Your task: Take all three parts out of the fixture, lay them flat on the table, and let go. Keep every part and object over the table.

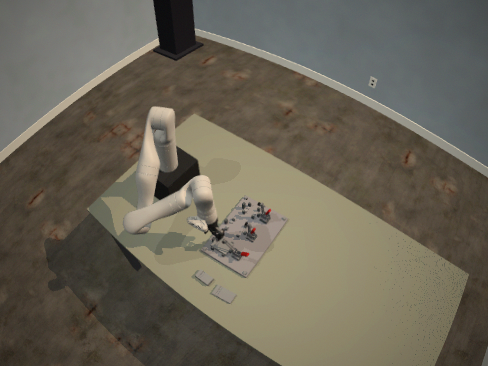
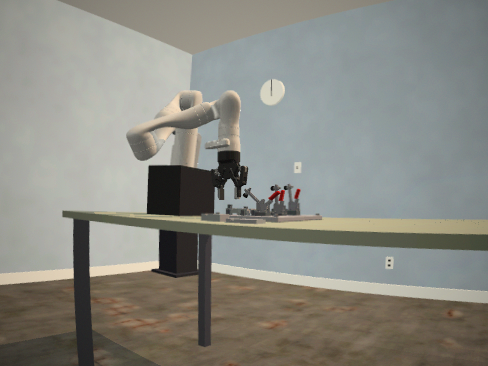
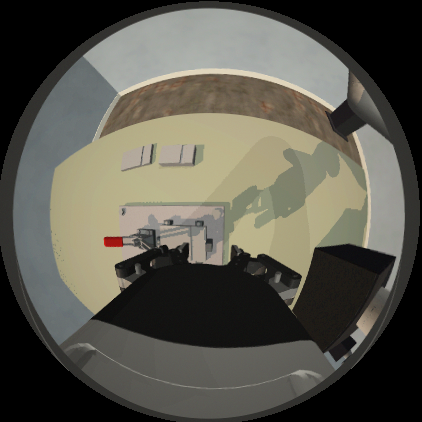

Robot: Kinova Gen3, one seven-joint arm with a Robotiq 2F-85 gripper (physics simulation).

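Where they show: gripper, between the fingertips: point(image 1: 212, 236) point(image 2: 229, 199) point(image 3: 209, 250); arm's base, origin of its link: point(image 1: 168, 164) point(image 2: 182, 168).
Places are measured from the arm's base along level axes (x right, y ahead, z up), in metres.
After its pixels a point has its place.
Two grey stepped parts lie flat on the table beside the fixture: one point(image 1: 204, 277) @[x 0.249, y 0.434, z -0.173 m] point(image 2: 214, 217) @[x 0.268, y 0.447, z -0.182 m] point(image 3: 177, 155) @[x 0.243, y 0.425, z -0.172 m] nearer the robot base, the other point(image 1: 223, 294) @[x 0.255, y 0.543, z -0.182 m] point(image 2: 245, 220) @[x 0.274, y 0.560, z -0.185 m] point(image 3: 136, 158) @[x 0.245, y 0.534, z -0.182 m] farther out. The third grey part point(image 3: 198, 242) @[x 0.093, y 0.363, z -0.157 m] sits in the fixture point(image 1: 262, 245) @[x -0.030, y 0.521, z -0.178 m] point(image 2: 305, 218) @[x -0.059, y 0.543, z -0.185 m] point(image 3: 131, 220) @[x 0.106, y 0.516, z -0.177 m] among its stops. Beside it stands a clamp with a red handle point(image 1: 244, 254) @[x 0.079, y 0.510, z -0.109 m] point(image 2: 274, 195) @[x 0.082, y 0.514, z -0.115 m] point(image 3: 113, 242) @[x 0.074, y 0.504, z -0.112 m], its arm tilted up. My gripper point(image 1: 219, 235) @[x 0.092, y 0.344, z -0.129 m] point(image 2: 229, 194) @[x 0.092, y 0.344, z -0.129 m] point(image 3: 209, 250) @[x 0.092, y 0.344, z -0.129 m] is open and empty, pointing down above the third part's end of the fixture, apart from it.
Two more clamps with red handles point(image 1: 253, 230) @[x -0.027, y 0.471, z -0.095 m] point(image 1: 268, 211) @[x -0.135, y 0.465, z -0.085 m] stand on the fixture plate, with small posts beside them. The black robot pedestal point(image 1: 186, 172) @[x -0.032, y 0.086, z -0.021 m] point(image 2: 172, 190) @[x 0.091, y 0.052, z -0.097 m] point(image 3: 345, 285) @[x 0.046, y 0.091, z -0.066 m] stands at one end of the table point(image 1: 325, 280) @[x -0.065, y 0.844, z -0.193 m] point(image 2: 400, 226) @[x 0.135, y 0.915, z -0.192 m] point(image 3: 90, 190) @[x 0.166, y 0.739, z -0.192 m]. The two loose parts lie near a long table edge.
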